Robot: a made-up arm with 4 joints. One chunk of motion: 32 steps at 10 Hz.
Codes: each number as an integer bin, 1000 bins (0 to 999) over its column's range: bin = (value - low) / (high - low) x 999, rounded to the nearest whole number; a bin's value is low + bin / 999 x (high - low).
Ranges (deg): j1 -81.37..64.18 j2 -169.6..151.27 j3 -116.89..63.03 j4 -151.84..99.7
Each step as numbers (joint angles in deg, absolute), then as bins.
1 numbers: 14.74 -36.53 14.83 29.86
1 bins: 660 414 731 722
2 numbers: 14.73 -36.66 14.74 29.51
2 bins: 660 414 731 720
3 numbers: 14.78 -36.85 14.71 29.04
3 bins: 660 413 731 718
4 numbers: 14.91 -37.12 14.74 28.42
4 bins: 661 412 731 716
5 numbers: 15.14 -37.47 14.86 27.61
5 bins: 662 411 732 713
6 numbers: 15.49 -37.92 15.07 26.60
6 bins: 665 410 733 709
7 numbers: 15.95 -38.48 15.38 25.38
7 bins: 668 408 734 704
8 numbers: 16.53 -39.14 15.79 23.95
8 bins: 672 406 737 698
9 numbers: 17.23 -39.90 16.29 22.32
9 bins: 677 404 739 692
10 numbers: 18.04 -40.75 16.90 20.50
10 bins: 682 401 743 684
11 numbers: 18.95 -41.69 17.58 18.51
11 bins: 689 398 747 677
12 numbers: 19.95 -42.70 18.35 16.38
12 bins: 695 395 751 668
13 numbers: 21.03 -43.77 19.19 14.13
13 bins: 703 392 756 659
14 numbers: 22.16 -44.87 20.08 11.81
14 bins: 711 388 761 650
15 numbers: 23.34 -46.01 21.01 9.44
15 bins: 719 385 766 641
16 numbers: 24.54 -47.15 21.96 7.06
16 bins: 727 381 771 631
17 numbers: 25.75 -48.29 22.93 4.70
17 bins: 735 378 776 622
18 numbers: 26.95 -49.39 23.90 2.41
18 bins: 743 374 782 613
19 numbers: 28.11 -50.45 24.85 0.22
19 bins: 751 371 787 604
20 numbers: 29.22 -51.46 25.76 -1.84
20 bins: 759 368 792 596
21 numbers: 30.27 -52.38 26.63 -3.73
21 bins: 766 365 797 588
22 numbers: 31.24 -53.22 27.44 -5.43
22 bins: 773 362 801 581
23 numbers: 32.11 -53.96 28.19 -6.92
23 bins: 779 360 806 576
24 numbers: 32.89 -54.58 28.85 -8.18
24 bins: 784 358 809 571
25 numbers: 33.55 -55.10 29.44 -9.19
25 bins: 789 356 812 567
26 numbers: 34.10 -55.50 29.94 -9.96
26 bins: 793 355 815 563
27 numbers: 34.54 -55.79 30.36 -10.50
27 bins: 796 354 818 561
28 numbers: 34.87 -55.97 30.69 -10.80
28 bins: 798 354 819 560
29 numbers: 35.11 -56.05 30.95 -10.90
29 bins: 799 354 821 560
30 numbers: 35.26 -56.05 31.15 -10.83
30 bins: 801 354 822 560
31 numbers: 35.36 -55.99 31.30 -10.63
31 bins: 801 354 823 561
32 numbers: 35.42 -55.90 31.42 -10.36
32 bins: 802 354 823 562
